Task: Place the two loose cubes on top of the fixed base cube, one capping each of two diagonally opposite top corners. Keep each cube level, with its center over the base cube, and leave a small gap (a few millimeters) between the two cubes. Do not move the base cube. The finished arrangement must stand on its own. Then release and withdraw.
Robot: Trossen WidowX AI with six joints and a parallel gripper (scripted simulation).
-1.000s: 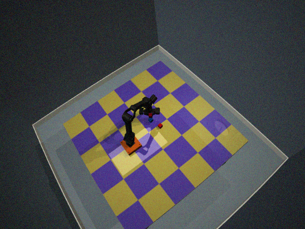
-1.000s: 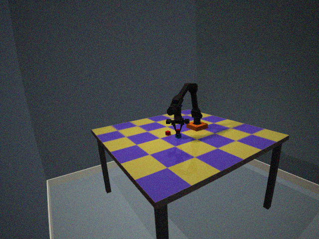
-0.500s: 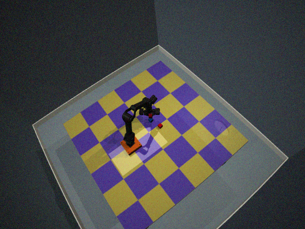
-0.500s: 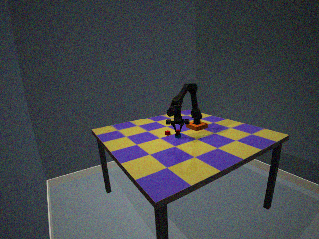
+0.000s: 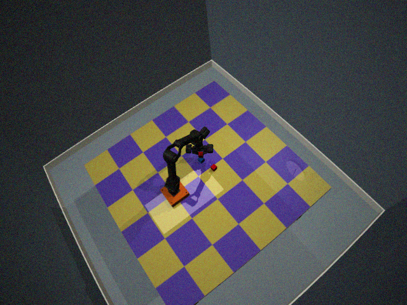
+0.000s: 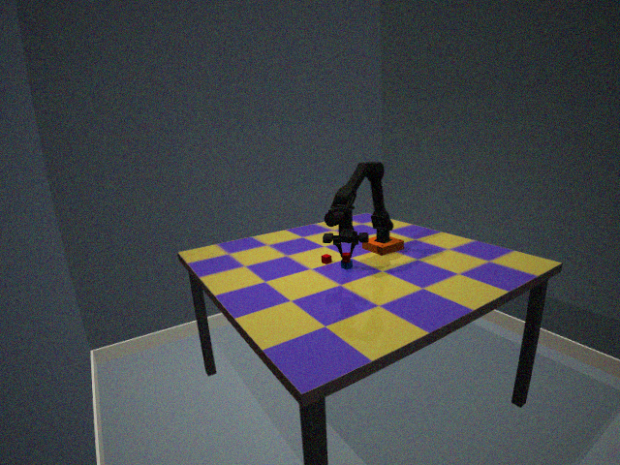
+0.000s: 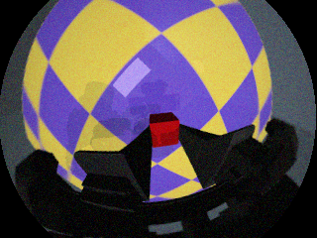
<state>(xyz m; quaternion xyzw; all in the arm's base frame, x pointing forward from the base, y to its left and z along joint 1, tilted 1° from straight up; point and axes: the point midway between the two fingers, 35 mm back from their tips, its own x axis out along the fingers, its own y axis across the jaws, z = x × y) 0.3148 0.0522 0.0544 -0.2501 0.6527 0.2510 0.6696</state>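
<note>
Now: gripper tip right at the red cube. From my gripper tip the other things lie so: blue cube 4 cm below, 2 cm behind, 1 cm to the right.
</note>
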